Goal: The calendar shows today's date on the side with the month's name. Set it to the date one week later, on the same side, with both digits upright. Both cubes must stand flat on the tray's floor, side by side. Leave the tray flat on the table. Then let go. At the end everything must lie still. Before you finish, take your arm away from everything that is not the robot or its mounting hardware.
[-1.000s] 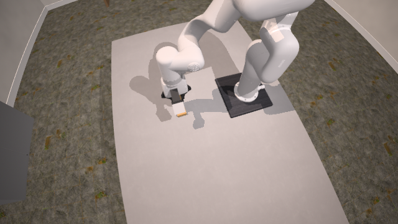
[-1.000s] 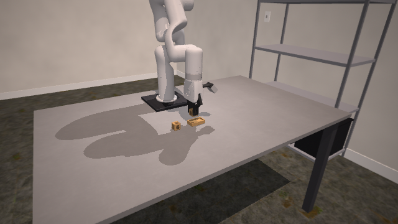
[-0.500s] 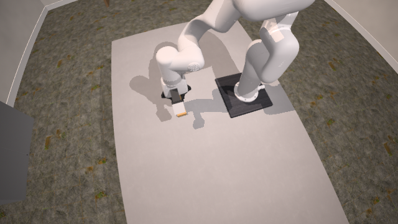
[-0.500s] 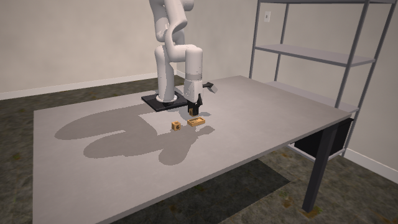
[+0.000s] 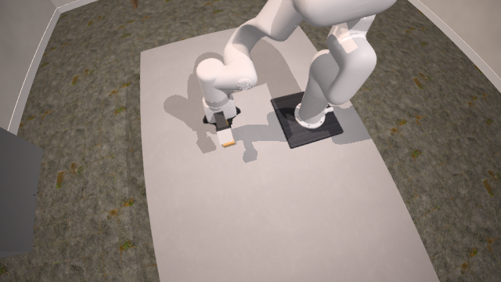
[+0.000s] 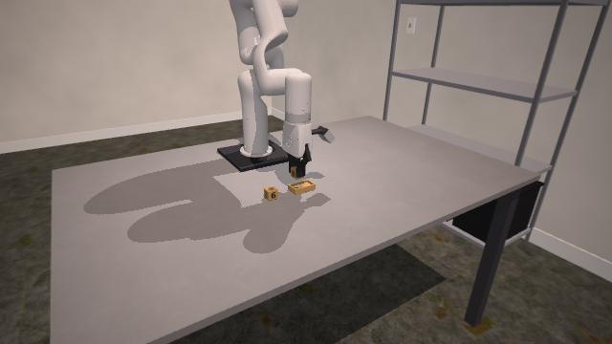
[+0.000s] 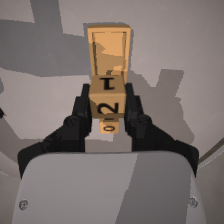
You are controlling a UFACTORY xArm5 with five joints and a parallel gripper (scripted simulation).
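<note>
Now: the wooden calendar tray 70 mm below my hand and 20 mm to the left of it.
</note>
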